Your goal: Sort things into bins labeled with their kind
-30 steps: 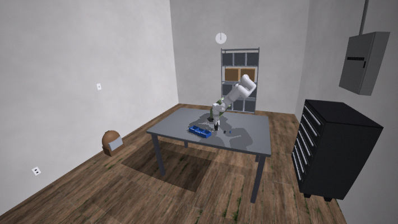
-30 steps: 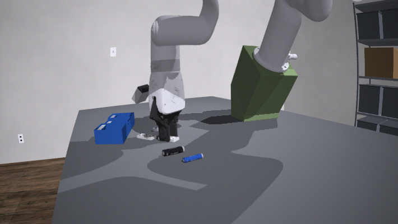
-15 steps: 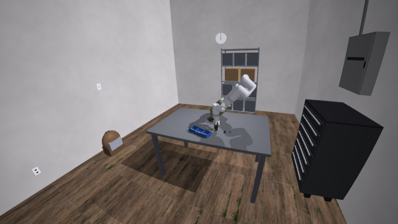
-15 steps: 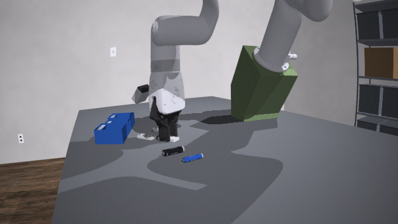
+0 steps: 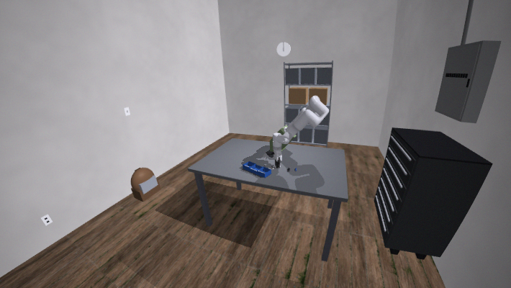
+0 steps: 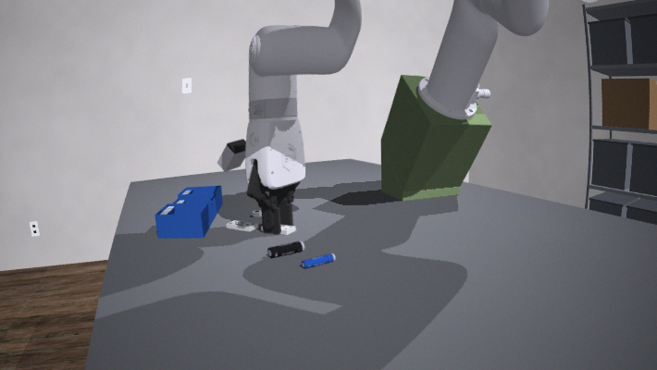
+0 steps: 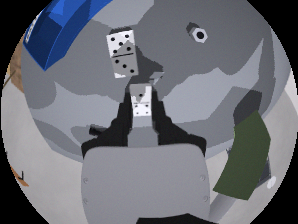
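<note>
Now: the white domino 6 cm ahead of my hand, 4 cm to the right of it and 2 cm below it. Round my hand: white dotted piece 2 cm below; then small nut 2 cm ahead, 11 cm to the right, 2 cm below; then black battery 1 cm ahead, 11 cm to the left, 2 cm below.
</note>
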